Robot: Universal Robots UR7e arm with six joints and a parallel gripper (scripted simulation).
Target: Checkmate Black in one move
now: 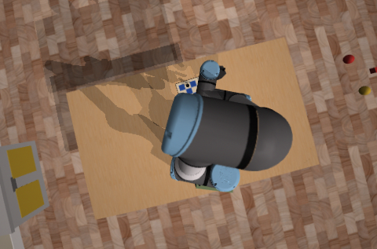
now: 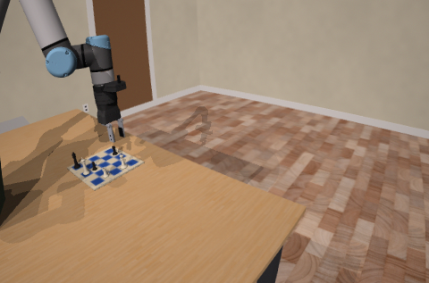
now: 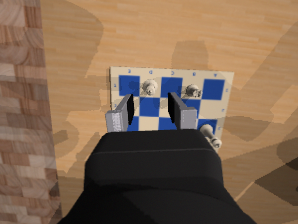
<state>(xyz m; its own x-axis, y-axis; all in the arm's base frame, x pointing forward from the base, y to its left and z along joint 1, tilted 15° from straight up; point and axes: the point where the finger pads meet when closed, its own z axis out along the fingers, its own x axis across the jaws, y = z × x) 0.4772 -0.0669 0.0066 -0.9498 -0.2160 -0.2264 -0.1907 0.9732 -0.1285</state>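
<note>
Now: hand 130 mm above the chessboard, 70 mm to the right of it and 50 mm past it. Also, from my hand: white piece 120 mm behind, 100 mm below, 70 mm to the left; then tall black piece 140 mm to the left, 130 mm behind, 100 mm below.
</note>
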